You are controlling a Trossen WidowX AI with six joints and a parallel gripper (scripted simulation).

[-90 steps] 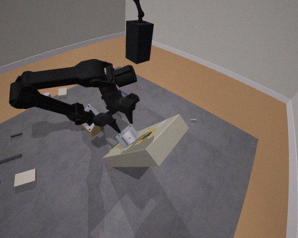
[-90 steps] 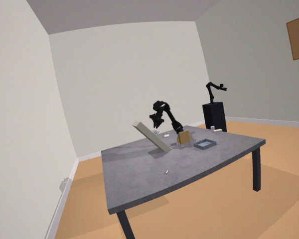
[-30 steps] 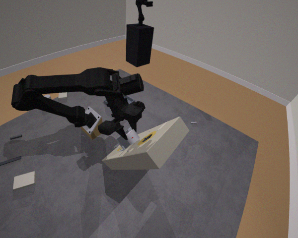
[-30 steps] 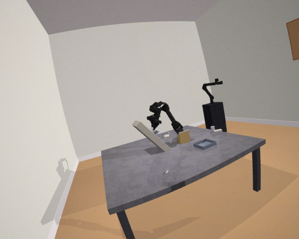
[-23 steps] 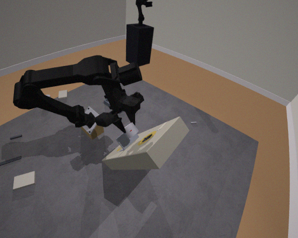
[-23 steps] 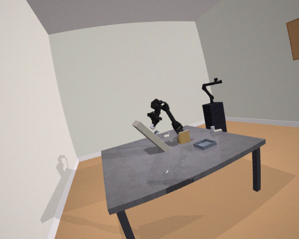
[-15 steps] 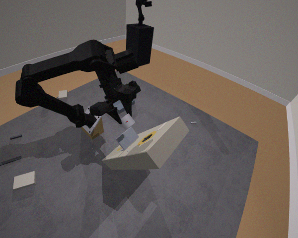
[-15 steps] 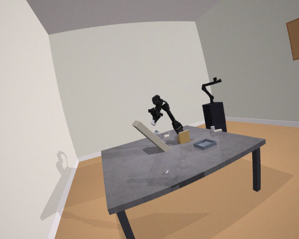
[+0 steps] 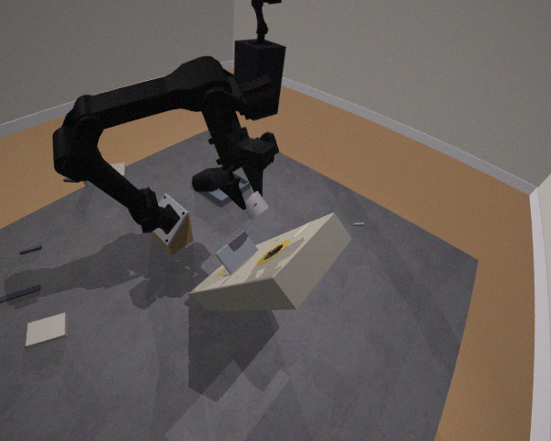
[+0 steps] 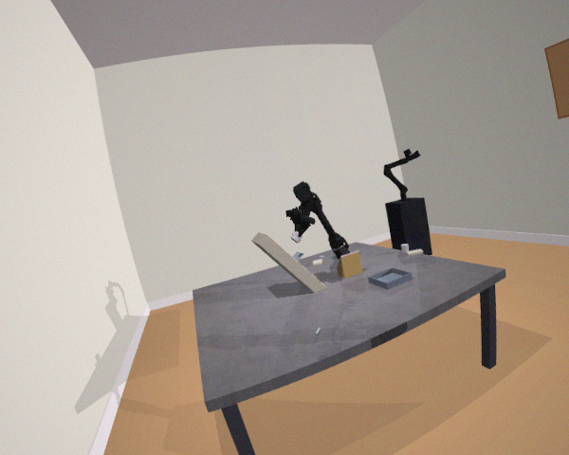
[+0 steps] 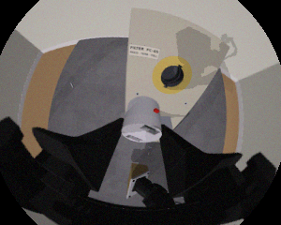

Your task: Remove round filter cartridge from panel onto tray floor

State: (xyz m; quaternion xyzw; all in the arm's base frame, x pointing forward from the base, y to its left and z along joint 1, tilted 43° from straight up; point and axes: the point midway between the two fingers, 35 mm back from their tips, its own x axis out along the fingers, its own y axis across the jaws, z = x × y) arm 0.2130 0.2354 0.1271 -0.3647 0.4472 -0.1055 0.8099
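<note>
Now: gripper tip 370 mm past the blue-grey tray, 280 mm above it and 180 mm to the right of it. Round my gripper tip: cream service panel: 110 mm below, 70 mm ahead, 40 mm to the right; small pin: 450 mm to the left, 290 mm below, 80 mm ahead; round filter cartridge: right at my gripper tip.
</note>
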